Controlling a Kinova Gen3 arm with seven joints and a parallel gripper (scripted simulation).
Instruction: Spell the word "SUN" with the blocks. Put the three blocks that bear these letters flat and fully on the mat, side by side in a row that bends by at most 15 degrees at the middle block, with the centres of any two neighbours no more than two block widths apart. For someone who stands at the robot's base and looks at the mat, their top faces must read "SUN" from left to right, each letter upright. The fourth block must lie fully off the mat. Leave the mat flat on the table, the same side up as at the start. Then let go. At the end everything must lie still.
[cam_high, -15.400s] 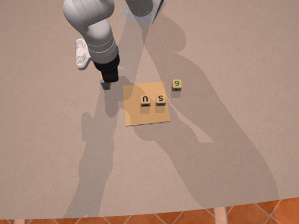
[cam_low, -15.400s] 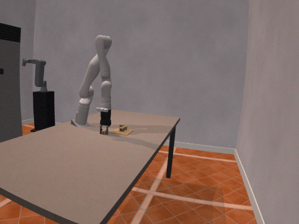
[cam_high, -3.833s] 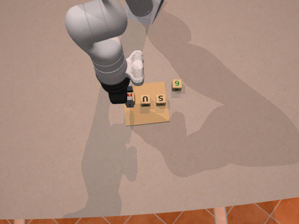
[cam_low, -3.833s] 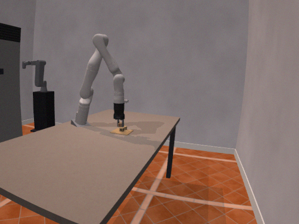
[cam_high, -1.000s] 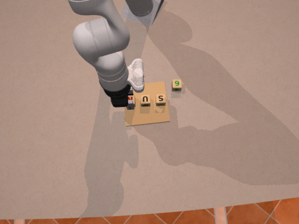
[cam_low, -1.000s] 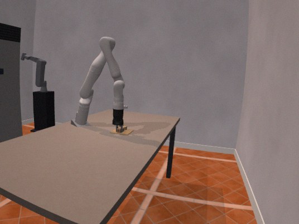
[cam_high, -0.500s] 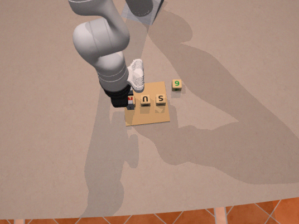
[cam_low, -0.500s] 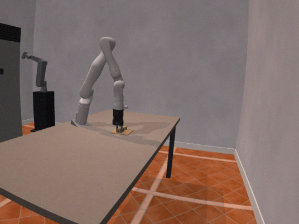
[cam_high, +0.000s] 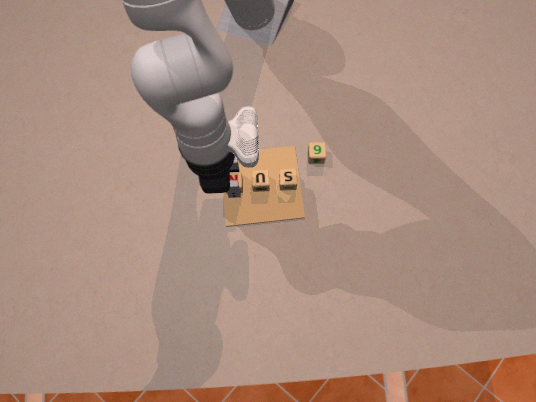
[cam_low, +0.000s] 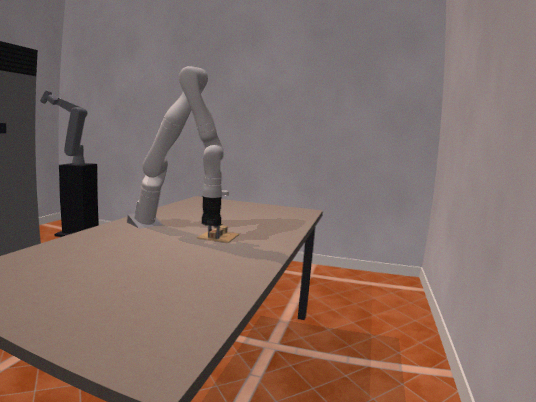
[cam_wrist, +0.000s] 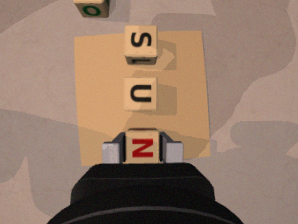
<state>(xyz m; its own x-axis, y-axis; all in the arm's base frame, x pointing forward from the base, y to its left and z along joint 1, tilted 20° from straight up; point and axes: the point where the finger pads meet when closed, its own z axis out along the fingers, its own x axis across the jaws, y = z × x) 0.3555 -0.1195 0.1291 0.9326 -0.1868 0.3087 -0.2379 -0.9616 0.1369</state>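
Now: hand right at the N block. From my hand the other things lie so: mat: 50 mm to the left, 20 mm below, 10 mm ahead; U block: 50 mm to the left, 10 mm ahead; S block: 90 mm to the left, 20 mm ahead.
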